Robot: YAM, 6 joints.
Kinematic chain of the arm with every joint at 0, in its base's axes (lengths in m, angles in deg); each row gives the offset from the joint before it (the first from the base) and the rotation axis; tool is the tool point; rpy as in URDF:
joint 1: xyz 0 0 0.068 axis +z
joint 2: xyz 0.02 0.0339 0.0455 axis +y
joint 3: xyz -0.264 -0.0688 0 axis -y
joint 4: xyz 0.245 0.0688 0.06 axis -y
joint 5: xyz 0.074 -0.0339 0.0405 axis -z
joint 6: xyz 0.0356 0 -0.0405 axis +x
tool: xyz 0 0 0 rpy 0 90 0
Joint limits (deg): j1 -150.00..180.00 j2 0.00..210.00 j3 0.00..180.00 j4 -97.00..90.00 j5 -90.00..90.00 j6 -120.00..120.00
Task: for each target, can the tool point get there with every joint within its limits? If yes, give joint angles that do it. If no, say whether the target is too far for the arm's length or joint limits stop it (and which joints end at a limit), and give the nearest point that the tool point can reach.
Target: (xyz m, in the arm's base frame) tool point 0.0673 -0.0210 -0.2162
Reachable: yes | joints -17.12 188.32 52.84 0.06 0.44 55.54
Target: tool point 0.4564 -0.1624 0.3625
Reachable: yes | joints -19.62 115.73 94.22 45.85 -0.41 59.47
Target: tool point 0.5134 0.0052 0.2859
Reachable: yes | joints -3.27 149.92 162.87 -75.23 -75.61 91.69
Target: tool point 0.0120 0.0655 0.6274
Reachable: yes | joints -116.30 41.69 98.50 16.98 30.89 -90.86
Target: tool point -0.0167 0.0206 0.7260
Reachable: yes | joints 151.19 91.83 159.21 45.89 16.28 -93.95
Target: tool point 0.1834 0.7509 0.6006
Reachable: no: too far | nearest point 0.1294 0.5299 0.4534 | short by 0.271 m
